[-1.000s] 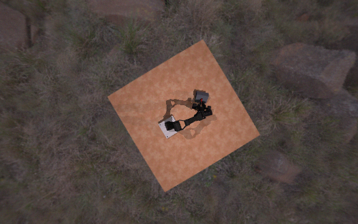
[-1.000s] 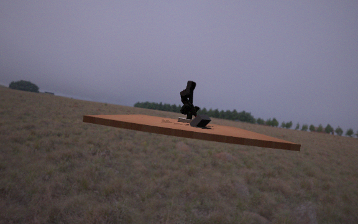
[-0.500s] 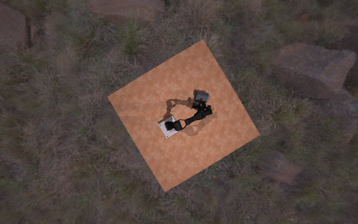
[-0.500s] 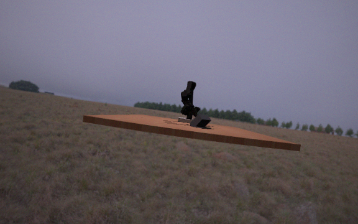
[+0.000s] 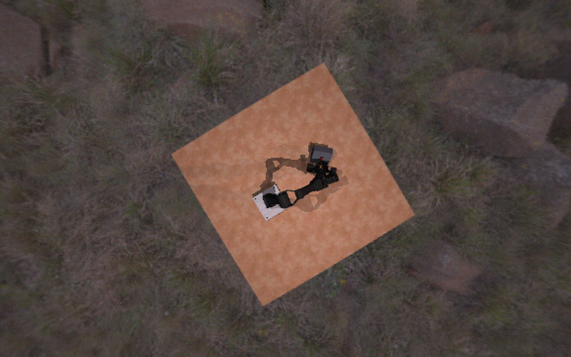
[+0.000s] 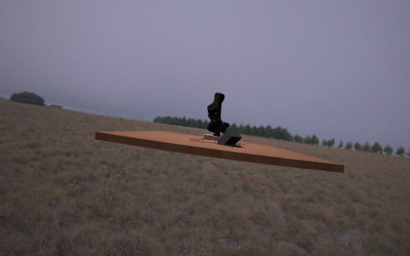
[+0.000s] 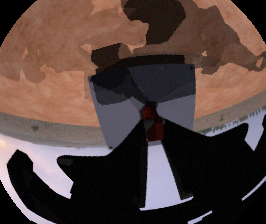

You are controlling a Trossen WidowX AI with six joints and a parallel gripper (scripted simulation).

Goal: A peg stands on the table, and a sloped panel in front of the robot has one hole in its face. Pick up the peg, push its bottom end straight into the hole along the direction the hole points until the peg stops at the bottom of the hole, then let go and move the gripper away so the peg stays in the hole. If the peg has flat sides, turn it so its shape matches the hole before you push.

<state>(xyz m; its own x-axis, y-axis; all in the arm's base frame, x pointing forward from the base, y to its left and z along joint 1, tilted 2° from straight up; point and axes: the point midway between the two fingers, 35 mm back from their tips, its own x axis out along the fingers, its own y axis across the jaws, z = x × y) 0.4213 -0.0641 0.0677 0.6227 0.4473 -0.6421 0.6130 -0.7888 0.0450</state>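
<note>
My gripper tip is right at the dark red peg. The rest, counted from my gripper tip: grey sloped panel (30 mm to the left, 30 mm below, 30 mm ahead).
</note>
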